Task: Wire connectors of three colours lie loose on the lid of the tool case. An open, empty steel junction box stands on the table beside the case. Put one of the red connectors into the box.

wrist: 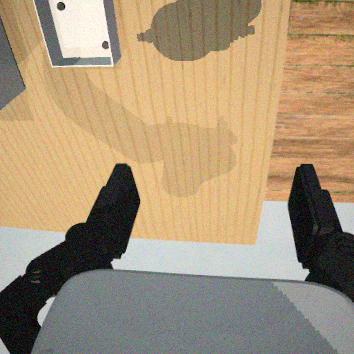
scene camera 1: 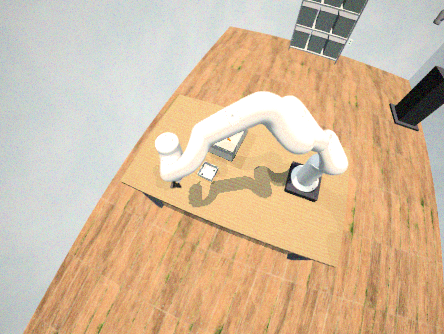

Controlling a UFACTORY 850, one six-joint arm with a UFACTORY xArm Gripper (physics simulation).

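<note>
The steel junction box [scene camera 1: 208, 171] [wrist: 83, 30] stands open on the table, with dark round spots on its pale floor; the part in the wrist view holds no connector. The tool case [scene camera 1: 224, 152] [wrist: 7, 75] stands beside it; the arm hides most of its lid. A small orange connector [scene camera 1: 228, 139] shows on the lid. No red connector can be made out. My gripper [scene camera 1: 176, 184] [wrist: 210, 182] is open and empty, above the table end, on the other side of the box from the robot base. In the scene view the arm partly hides it.
The wooden table [scene camera 1: 250, 215] [wrist: 190, 220] ends close by the gripper; its edge and corner show between the fingers in the wrist view. The robot base [scene camera 1: 305, 180] stands at the table's other end. A shelf rack [scene camera 1: 315, 33] and a black cabinet [scene camera 1: 425, 97] stand on the floor beyond.
</note>
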